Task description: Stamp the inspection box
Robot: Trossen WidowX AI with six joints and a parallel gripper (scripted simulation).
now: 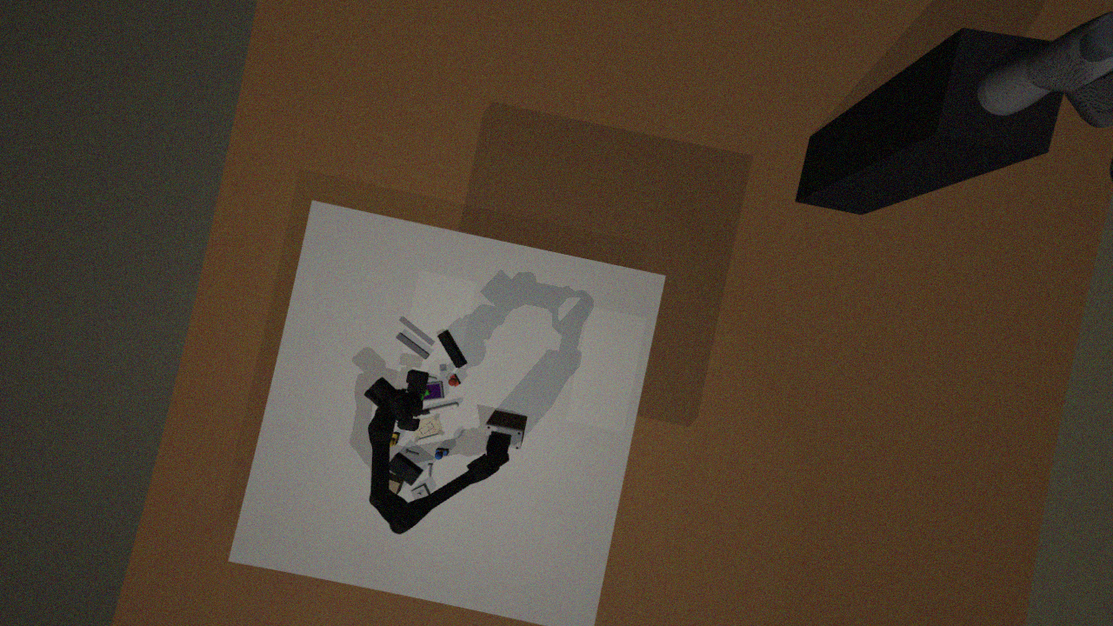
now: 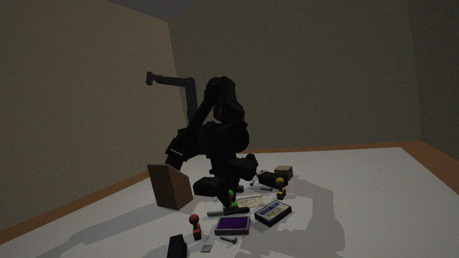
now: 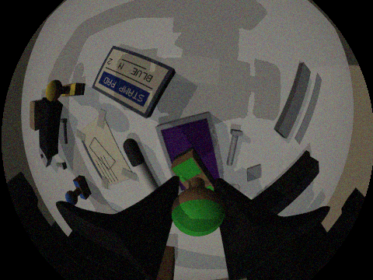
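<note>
The purple ink pad is 70 mm below my gripper tip and 10 mm behind it. Round my gripper tip: dark marker: 60 mm to the left, 60 mm below, 40 mm behind; then green-knobbed PASS stamp: right at my gripper tip; then red stamp: 90 mm behind, 60 mm to the right, 50 mm below.
</note>
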